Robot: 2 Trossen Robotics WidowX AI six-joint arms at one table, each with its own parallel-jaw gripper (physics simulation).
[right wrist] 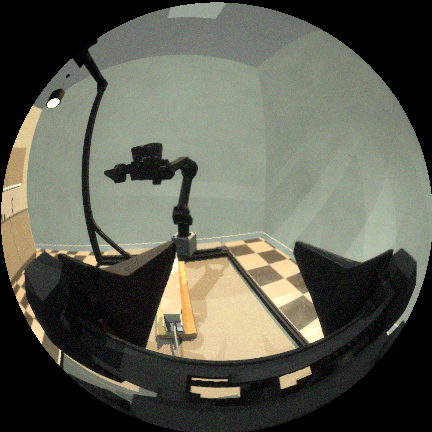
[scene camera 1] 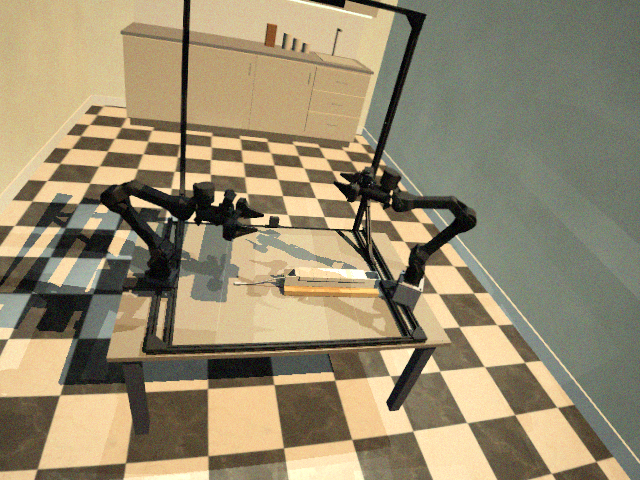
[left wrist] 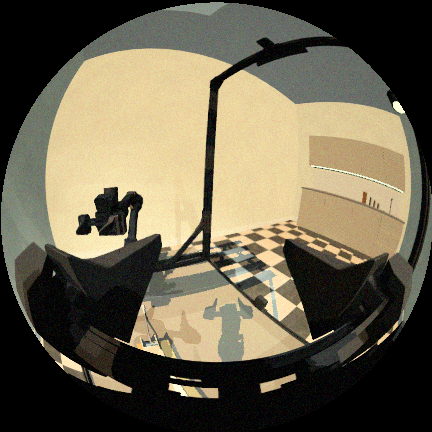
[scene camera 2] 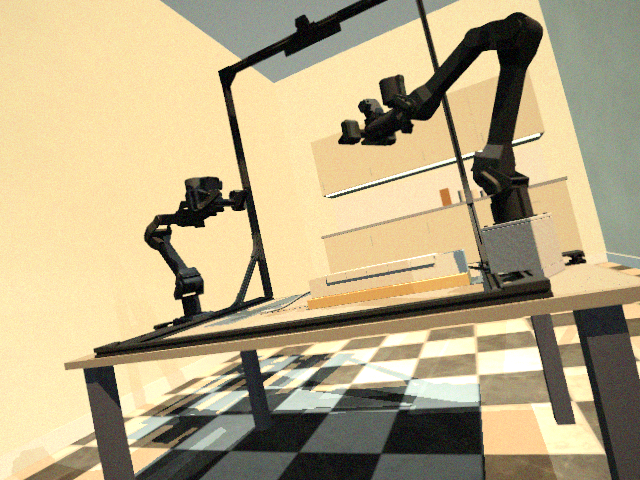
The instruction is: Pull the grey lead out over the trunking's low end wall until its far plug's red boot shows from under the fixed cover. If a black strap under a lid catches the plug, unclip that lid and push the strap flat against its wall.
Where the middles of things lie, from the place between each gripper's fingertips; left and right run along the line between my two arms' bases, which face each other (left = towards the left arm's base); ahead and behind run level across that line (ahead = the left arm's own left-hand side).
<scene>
The trunking (scene camera 2: 450,269) lies 120 mm ahead of my left hand, 50 mm to the left of it and 400 mm below it.
The trunking lies 12 cm behind my right hand, 33 cm to the left of it and 32 cm below it.
</scene>
